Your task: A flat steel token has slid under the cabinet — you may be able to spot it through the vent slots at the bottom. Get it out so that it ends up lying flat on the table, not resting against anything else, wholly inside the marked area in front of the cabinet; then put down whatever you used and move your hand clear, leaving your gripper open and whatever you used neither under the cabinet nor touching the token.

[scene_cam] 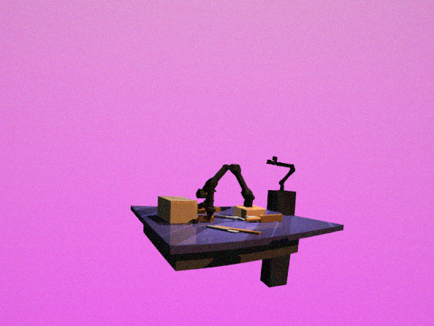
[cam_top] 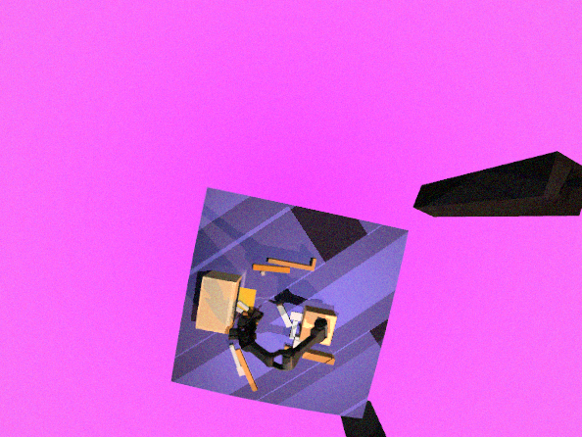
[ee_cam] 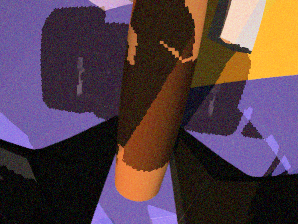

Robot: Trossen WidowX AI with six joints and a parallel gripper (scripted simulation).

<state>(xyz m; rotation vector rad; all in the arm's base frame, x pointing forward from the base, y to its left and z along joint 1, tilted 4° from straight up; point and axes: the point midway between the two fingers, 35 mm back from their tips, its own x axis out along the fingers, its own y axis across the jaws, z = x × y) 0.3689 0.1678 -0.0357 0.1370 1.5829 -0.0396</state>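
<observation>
The grey bar is 16 cm behind my gripper tip and 10 cm to the right of it. Also, from my gripper tip: orange stick: 34 cm to the left, 9 cm behind; then small white piece: 9 cm ahead, 5 cm to the right; then orange bar: 34 cm to the right, 2 cm ahead, 1 cm above.
</observation>
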